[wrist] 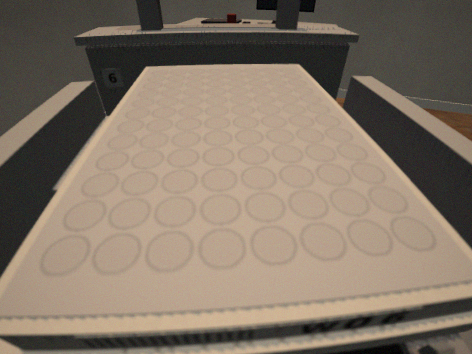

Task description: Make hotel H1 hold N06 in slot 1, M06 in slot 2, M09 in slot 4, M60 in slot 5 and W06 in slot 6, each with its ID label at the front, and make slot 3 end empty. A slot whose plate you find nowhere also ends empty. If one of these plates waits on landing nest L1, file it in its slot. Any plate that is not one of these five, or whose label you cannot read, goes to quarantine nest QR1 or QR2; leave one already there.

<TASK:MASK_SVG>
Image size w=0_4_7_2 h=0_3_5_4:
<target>my gripper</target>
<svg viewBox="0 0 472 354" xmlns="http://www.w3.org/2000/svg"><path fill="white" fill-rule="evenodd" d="M94 81L71 82L0 137L0 278L68 174L109 118L109 116L105 115ZM351 76L342 108L398 166L472 249L472 141L372 76Z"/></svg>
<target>pale plate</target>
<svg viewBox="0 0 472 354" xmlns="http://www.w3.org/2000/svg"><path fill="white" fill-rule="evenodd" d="M472 249L386 153L299 64L146 67L79 158L0 278L0 354L330 354L466 332L472 329Z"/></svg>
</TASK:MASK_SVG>
